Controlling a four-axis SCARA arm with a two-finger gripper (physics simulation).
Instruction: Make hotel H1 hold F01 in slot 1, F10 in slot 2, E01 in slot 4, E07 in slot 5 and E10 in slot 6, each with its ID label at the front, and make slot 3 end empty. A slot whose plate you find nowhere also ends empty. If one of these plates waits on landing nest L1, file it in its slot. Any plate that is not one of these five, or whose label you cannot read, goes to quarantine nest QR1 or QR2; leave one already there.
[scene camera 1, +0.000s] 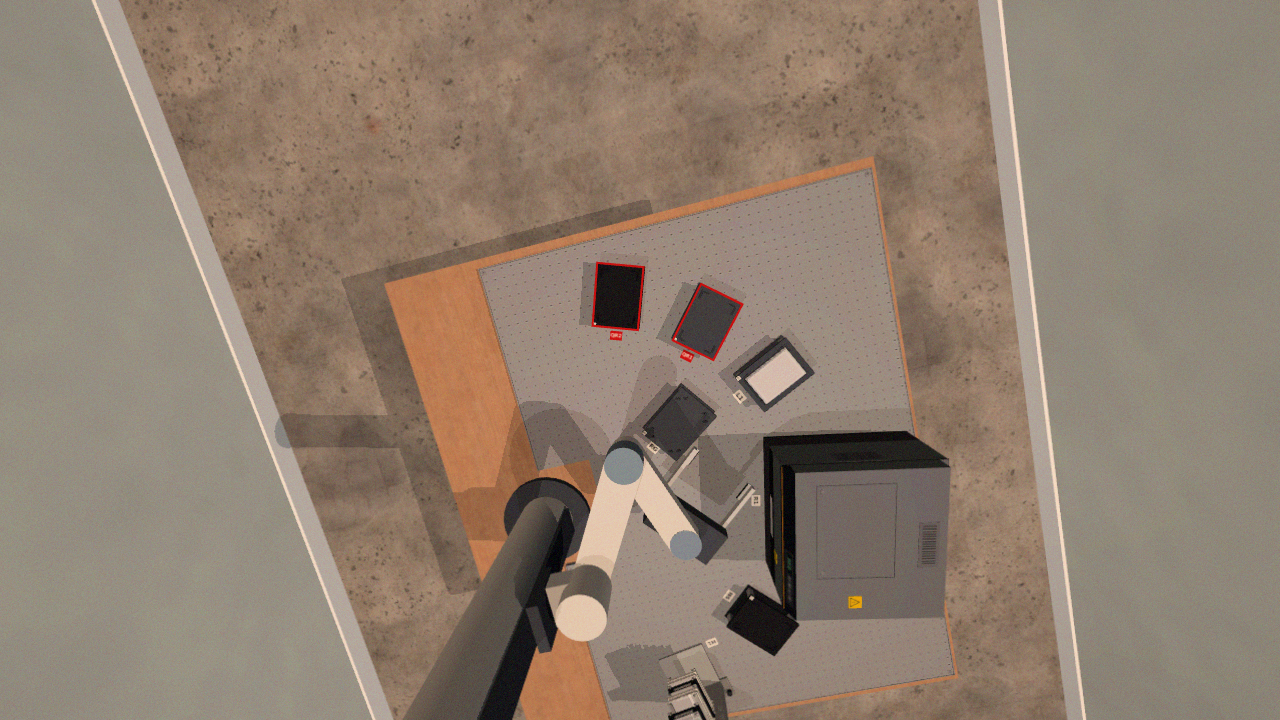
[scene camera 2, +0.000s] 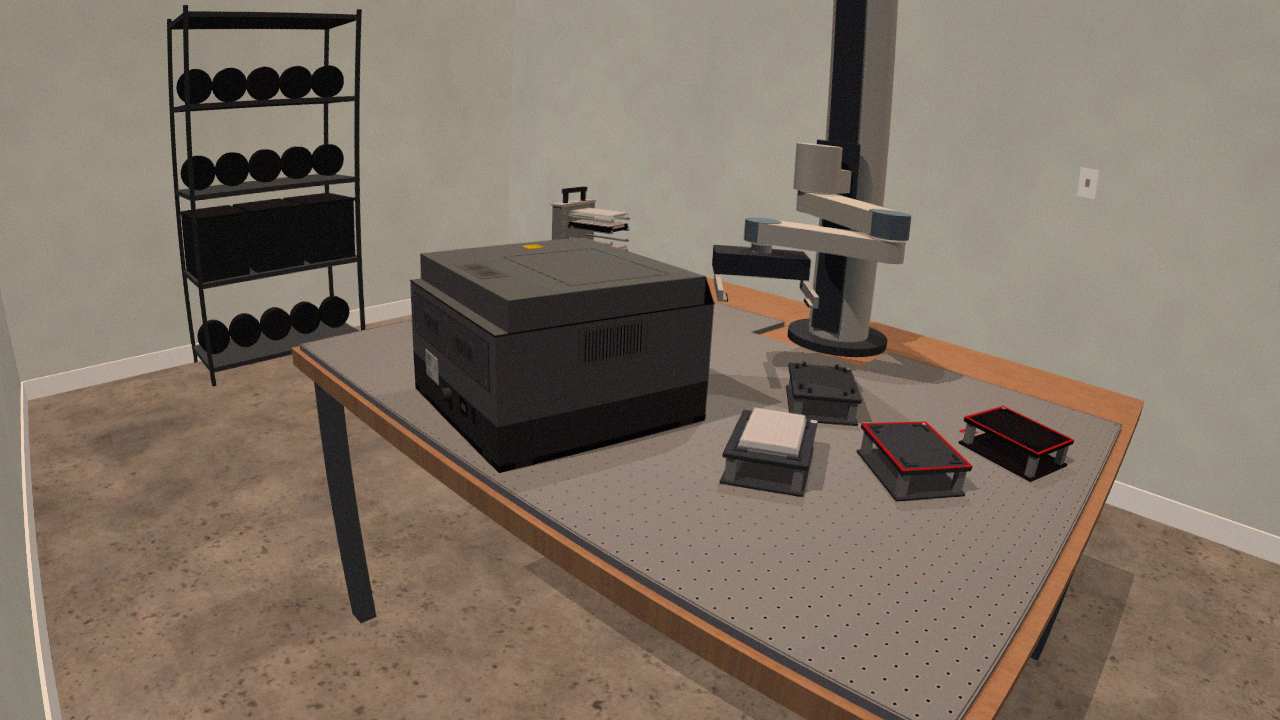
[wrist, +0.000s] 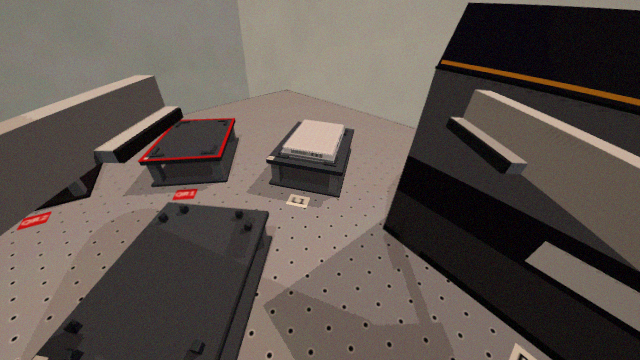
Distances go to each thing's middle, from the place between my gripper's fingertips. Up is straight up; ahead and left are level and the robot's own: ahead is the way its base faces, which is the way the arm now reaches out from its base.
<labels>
Now: the plate E01 (scene camera 2: 772, 432) 18 cm ahead of my hand, 15 cm to the left of it and 14 cm below it. From my hand the other things lie so: quarantine nest QR1 (scene camera 2: 916, 445): 33 cm to the left, 15 cm below, 4 cm ahead; landing nest L1 (scene camera 2: 806, 446): 18 cm ahead, 15 cm to the left, 15 cm below; large dark instrument (wrist: 449, 95): 28 cm ahead, 23 cm to the right, 9 cm below.
</labels>
